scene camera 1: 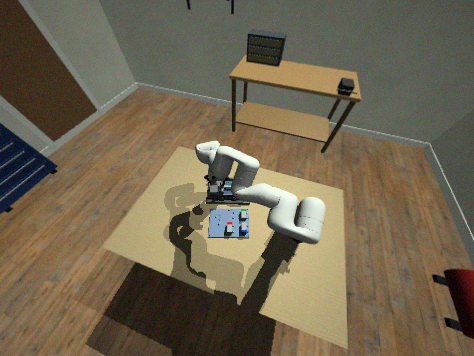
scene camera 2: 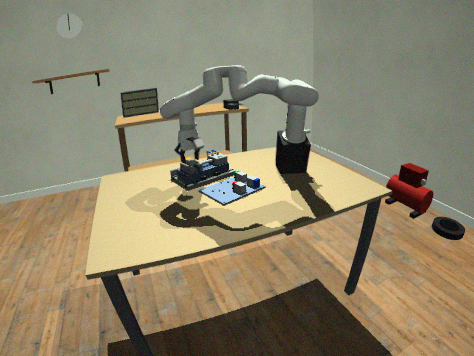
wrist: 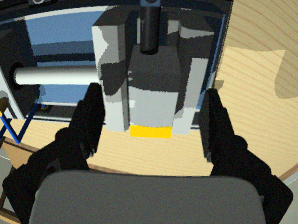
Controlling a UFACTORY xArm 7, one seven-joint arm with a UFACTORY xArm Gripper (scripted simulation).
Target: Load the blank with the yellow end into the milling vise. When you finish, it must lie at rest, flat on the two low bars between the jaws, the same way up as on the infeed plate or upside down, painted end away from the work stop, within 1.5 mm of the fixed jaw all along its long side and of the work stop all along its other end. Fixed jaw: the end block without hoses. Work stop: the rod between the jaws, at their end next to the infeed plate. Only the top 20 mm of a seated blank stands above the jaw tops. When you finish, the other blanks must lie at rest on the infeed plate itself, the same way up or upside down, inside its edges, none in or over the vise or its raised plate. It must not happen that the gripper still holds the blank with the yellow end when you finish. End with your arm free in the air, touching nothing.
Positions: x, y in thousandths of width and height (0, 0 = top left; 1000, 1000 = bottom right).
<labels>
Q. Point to a dark work stop rod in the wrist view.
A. At 502, 109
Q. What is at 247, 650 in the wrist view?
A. The gripper.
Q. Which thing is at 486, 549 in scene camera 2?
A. A blue infeed plate.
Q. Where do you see a yellow-ended blank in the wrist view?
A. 518, 359
</labels>
